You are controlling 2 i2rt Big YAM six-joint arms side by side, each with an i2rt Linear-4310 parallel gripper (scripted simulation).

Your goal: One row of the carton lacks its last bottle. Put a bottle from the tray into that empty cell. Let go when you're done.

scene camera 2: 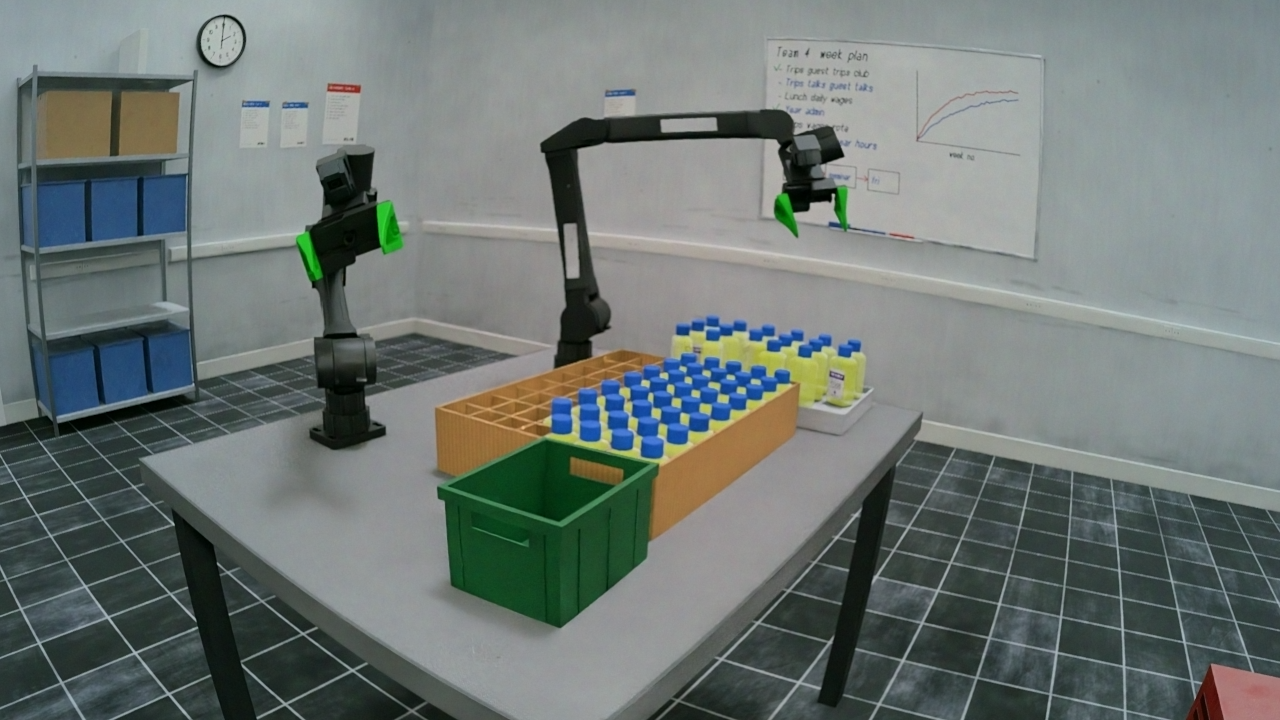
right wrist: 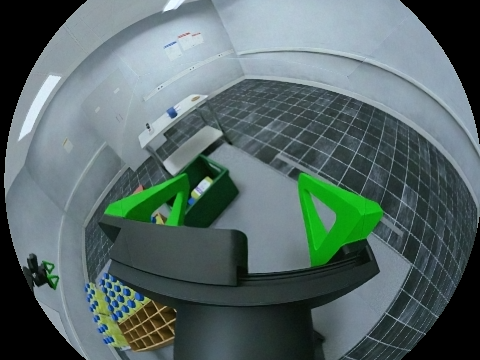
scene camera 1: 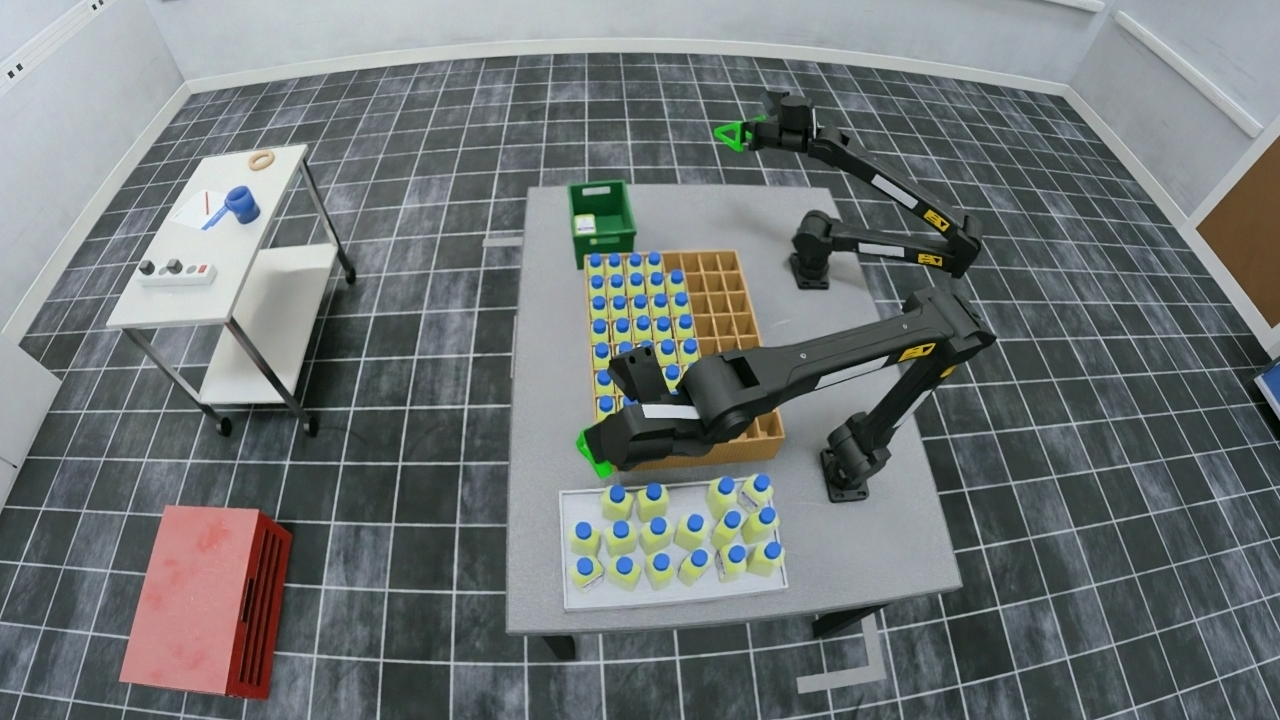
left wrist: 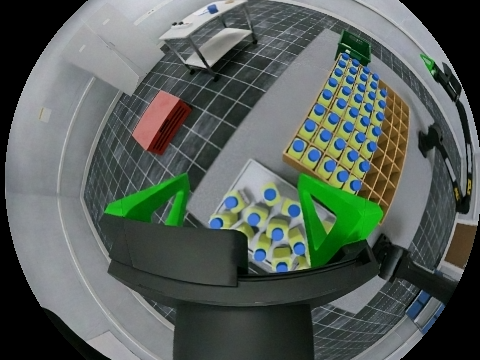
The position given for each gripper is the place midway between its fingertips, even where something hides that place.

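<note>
Bottle (scene camera 1: 765, 559), carton (scene camera 1: 707, 291), left gripper (scene camera 1: 605, 431), right gripper (scene camera 1: 724, 129). In scene camera 2, left gripper (scene camera 2: 822, 233), right gripper (scene camera 2: 347, 262), carton (scene camera 2: 464, 442). Left gripper (left wrist: 243, 179) in the left wrist view. Right gripper (right wrist: 243, 179) in the right wrist view.
</note>
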